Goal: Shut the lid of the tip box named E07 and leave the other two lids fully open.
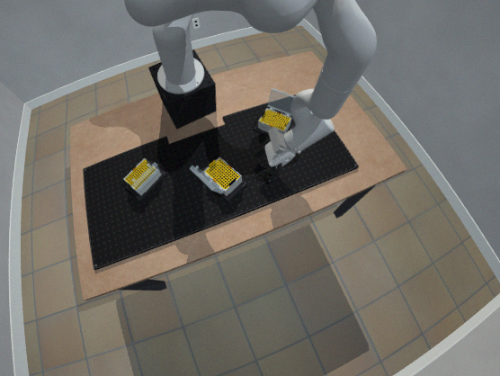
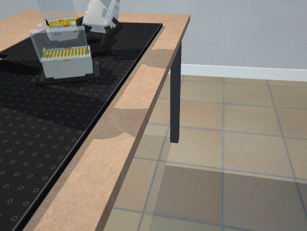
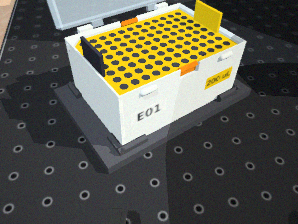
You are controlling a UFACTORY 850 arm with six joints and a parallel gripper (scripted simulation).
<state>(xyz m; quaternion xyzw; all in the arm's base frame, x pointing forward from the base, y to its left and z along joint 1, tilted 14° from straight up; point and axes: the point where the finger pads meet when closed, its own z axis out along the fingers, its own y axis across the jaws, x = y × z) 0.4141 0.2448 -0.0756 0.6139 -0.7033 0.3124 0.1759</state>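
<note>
The black perforated plate lies 150 mm to the right of my hand, 20 mm ahead of it and 20 mm above it. From my hand the other things lie so: white tip box (200 mm behind, 120 mm to the left, 30 mm above); then clear lid (240 mm behind, 160 mm to the left, 70 mm above).
</note>
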